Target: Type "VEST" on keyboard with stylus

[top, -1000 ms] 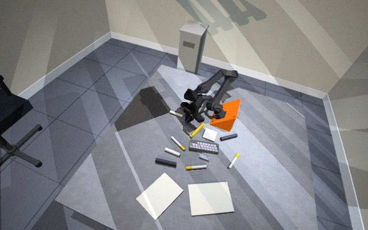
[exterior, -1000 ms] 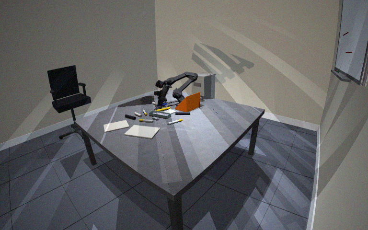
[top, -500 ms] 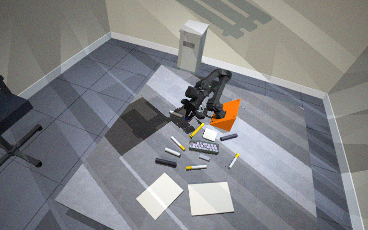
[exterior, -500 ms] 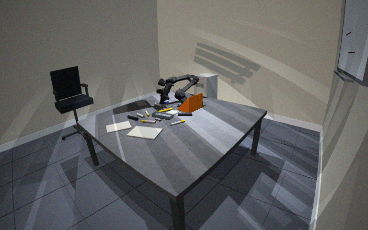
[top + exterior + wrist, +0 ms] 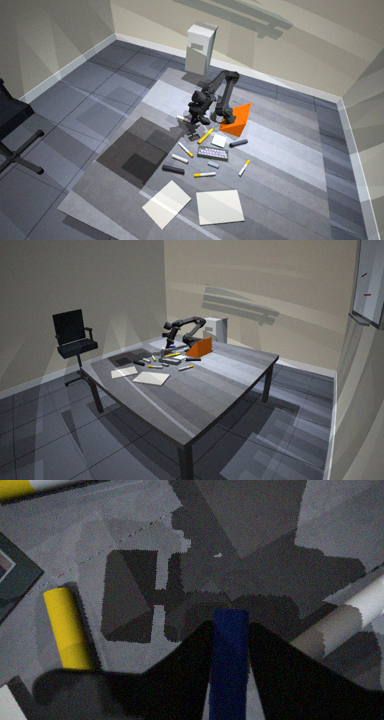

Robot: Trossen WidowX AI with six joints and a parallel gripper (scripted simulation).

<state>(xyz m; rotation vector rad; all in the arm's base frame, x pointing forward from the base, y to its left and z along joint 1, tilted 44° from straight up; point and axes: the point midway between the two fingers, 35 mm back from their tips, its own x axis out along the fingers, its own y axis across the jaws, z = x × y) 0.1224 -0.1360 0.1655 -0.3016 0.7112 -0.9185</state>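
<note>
The blue stylus lies 5 cm behind my gripper tip and 4 cm to the left of it. Round my gripper tip: grey block (22 cm to the left, 19 cm ahead, 5 cm below); white pad (20 cm to the left, 5 cm below, 2 cm ahead).
</note>
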